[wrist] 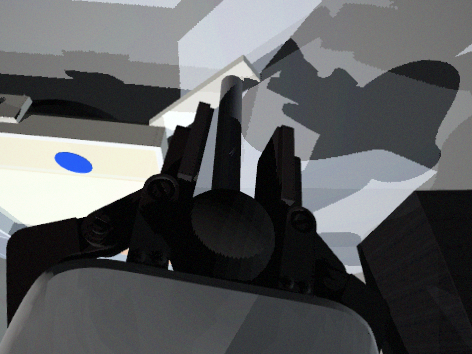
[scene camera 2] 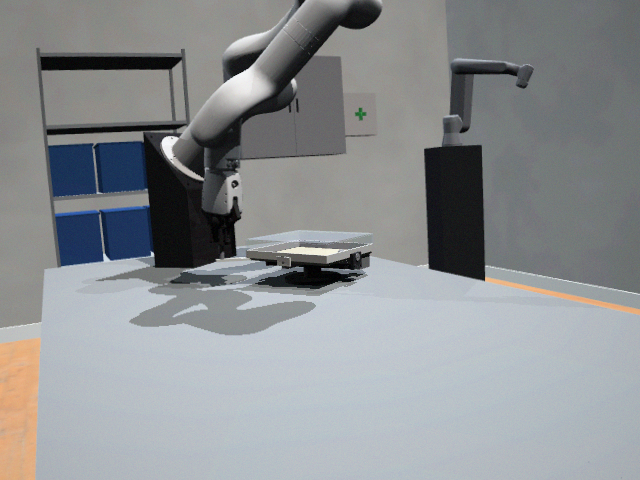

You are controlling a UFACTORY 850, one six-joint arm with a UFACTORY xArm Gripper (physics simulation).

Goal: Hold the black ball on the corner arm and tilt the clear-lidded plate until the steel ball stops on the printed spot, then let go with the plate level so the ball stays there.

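Note:
The plate (scene camera 2: 294,257) (wrist: 100,128) has a pale floor and looks close to level on its dark stand (scene camera 2: 312,272). Its clear lid (scene camera 2: 330,238) shows above the rim in the scene view. A blue printed spot (wrist: 73,162) shows on the plate's floor at the left of the wrist view. The black ball (wrist: 233,235) is on an upright dark post (wrist: 229,145) over the pale corner arm (wrist: 200,96). My gripper (scene camera 2: 223,242) (wrist: 239,134) is shut on the black ball, beside the plate. The steel ball cannot be made out in either view.
A black pedestal (scene camera 2: 173,222) (wrist: 425,260) stands close behind my gripper. A shelf rack (scene camera 2: 113,63) with blue bins (scene camera 2: 77,237) is at the back left. A small grey arm (scene camera 2: 457,93) stands on another black pedestal (scene camera 2: 454,211) at the right, beyond the table (scene camera 2: 330,392).

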